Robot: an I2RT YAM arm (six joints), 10 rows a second.
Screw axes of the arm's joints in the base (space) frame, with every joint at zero. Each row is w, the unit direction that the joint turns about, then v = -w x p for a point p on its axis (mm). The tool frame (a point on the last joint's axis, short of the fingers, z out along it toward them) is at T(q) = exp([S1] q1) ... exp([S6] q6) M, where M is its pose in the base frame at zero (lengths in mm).
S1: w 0 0 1 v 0 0 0
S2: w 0 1 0 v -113.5 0 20
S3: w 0 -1 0 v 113.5 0 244
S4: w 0 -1 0 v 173.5 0 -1
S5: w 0 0 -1 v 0 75 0
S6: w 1 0 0 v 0 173.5 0
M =
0 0 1 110.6
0 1 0 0
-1 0 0 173.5
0 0 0 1
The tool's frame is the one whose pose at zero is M.
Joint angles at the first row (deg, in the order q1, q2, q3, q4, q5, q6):
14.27, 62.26, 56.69, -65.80, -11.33, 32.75
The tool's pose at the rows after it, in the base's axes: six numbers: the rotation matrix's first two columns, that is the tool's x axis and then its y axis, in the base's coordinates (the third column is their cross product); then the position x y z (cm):
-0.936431 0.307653 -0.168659 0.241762 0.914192 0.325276 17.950 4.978 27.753
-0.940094 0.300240 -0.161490 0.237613 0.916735 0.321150 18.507 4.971 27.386
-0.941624 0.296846 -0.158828 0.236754 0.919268 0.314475 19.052 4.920 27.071
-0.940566 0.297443 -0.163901 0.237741 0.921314 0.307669 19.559 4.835 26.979
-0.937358 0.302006 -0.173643 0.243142 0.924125 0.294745 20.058 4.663 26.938
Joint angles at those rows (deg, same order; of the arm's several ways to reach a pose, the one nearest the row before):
13.33, 63.36, 56.76, -65.07, -11.43, 31.71
12.88, 64.78, 56.76, -64.33, -11.68, 30.85
12.39, 66.10, 56.85, -63.58, -11.60, 30.15
11.91, 67.18, 57.29, -62.98, -11.24, 29.65
11.30, 68.17, 57.81, -62.46, -10.41, 29.20

